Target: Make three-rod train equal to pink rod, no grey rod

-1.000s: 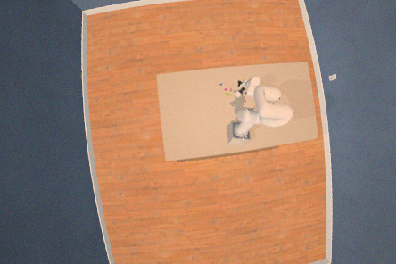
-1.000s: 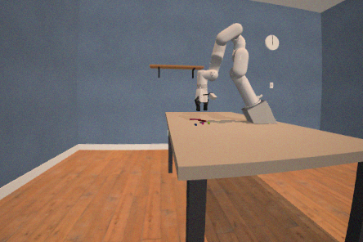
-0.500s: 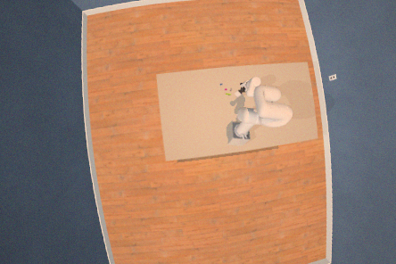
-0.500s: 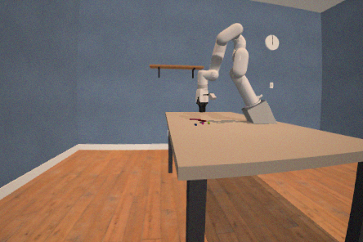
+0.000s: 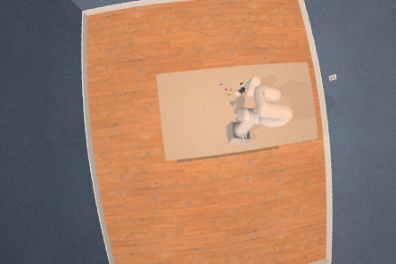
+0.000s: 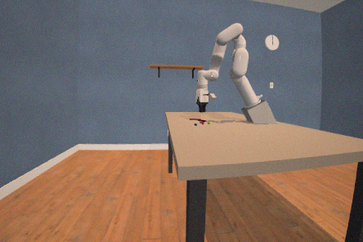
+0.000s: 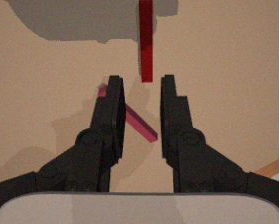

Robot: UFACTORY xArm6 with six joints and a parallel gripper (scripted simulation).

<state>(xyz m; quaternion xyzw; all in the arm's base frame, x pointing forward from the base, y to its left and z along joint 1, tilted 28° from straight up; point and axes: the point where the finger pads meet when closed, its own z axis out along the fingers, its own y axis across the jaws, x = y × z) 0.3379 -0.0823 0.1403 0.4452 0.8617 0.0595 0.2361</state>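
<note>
The red rod is 8 cm below my hand. Also, from my hand: pink rod (3 cm ahead, 8 cm to the right, 8 cm below); then lime rod (1 cm behind, 12 cm to the left, 8 cm below); then grey rod (3 cm ahead, 9 cm to the left, 8 cm below).
</note>
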